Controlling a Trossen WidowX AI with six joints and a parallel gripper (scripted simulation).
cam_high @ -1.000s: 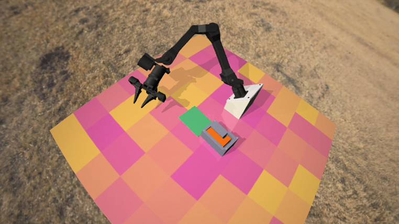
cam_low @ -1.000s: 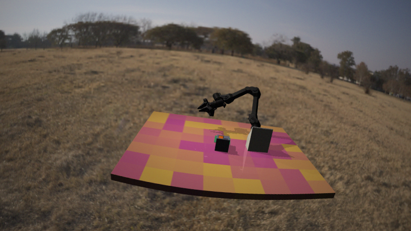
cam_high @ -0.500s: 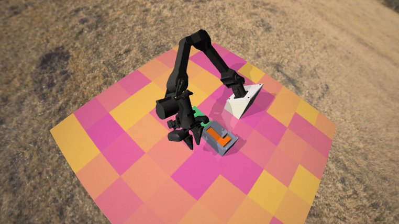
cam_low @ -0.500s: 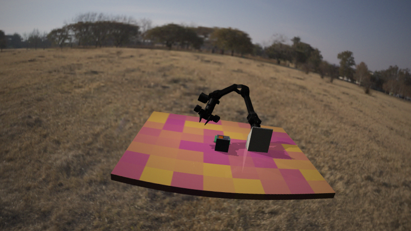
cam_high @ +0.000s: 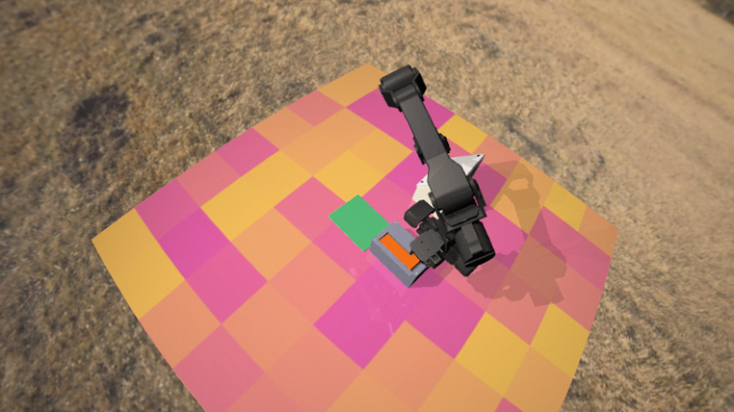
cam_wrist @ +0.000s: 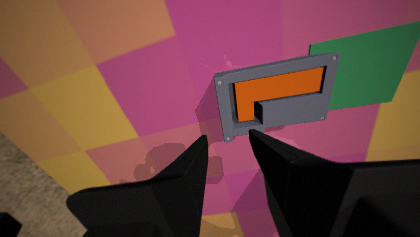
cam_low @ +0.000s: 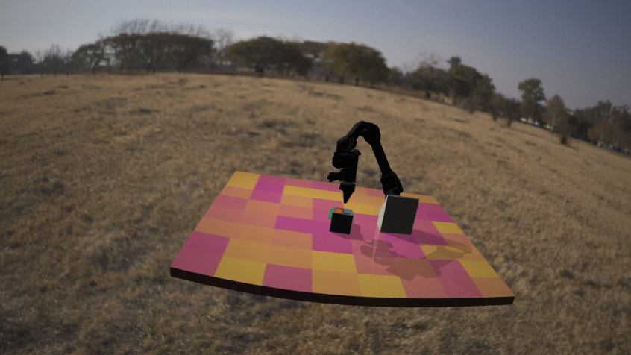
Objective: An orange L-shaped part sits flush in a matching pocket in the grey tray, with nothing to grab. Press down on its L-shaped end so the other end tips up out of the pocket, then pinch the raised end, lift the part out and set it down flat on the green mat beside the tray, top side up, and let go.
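Now: gripper tip 1 cm past the orange L-shaped part, 6 cm to the left of it and 9 cm above it. Also, from my gripper tip: green mat: 4 cm behind, 22 cm to the right, 16 cm below.
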